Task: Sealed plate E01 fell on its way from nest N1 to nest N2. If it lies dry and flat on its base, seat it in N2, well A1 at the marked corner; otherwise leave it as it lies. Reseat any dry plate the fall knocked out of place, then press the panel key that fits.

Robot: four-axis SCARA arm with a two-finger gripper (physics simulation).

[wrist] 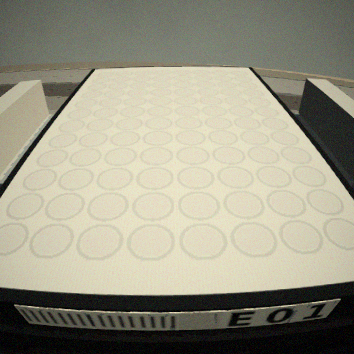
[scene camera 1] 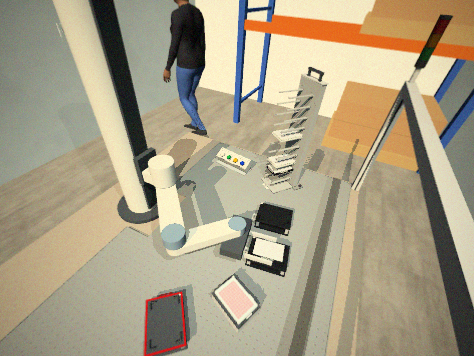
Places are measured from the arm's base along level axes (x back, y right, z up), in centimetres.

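Pixels of known places: gripper, fingertip midpoint: (wrist: 173, 98) (scene camera 1: 274, 251); arm's base, link origin: (scene camera 1: 144, 204).
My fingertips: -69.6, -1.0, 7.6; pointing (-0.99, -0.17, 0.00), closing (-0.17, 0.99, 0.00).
Observation:
For each thing: its top centre in the pictures, then the offset to it from my fingertips, as dx, dy, dz. Level surfaces: height alone.
- plate E01, top centre: (wrist: 172, 116) (scene camera 1: 268, 249) +2.2, +0.4, +0.3
- front black nest, top centre: (scene camera 1: 268, 252) +1.9, +0.4, -1.5
- rear black nest, top centre: (scene camera 1: 275, 213) +6.2, -19.5, +0.0
- key panel, top centre: (scene camera 1: 234, 154) +44.0, -51.3, +2.1
- pink-topped plate, top centre: (scene camera 1: 235, 297) +5.7, +23.8, +0.8
- table, surface height: dz -6.3
- red-edged dark tray, top centre: (scene camera 1: 164, 320) +23.3, +39.7, -1.7
The gripper (scene camera 1: 263, 248) (wrist: 175, 120) is shut on plate E01 (scene camera 1: 270, 249) (wrist: 175, 200), one finger along each long side. The plate is level, with a pale sealed top, faint well rings and a barcode label reading E01 on its near edge. It is at the front black nest (scene camera 1: 276, 266), low over it or in it; the gap is hidden. The rear black nest (scene camera 1: 274, 216) shows a dark top with no pale plate on it. Nest names are not readable. The key panel (scene camera 1: 234, 160) has white, green, yellow and blue keys.
A pink-topped plate (scene camera 1: 236, 299) lies turned on the table (scene camera 1: 120, 280). A red-edged dark tray (scene camera 1: 166, 322) is left of it. A plate rack tower (scene camera 1: 311, 107) stands behind the nests. A person (scene camera 1: 187, 45) walks behind the table. A signal light (scene camera 1: 433, 42) is at right.

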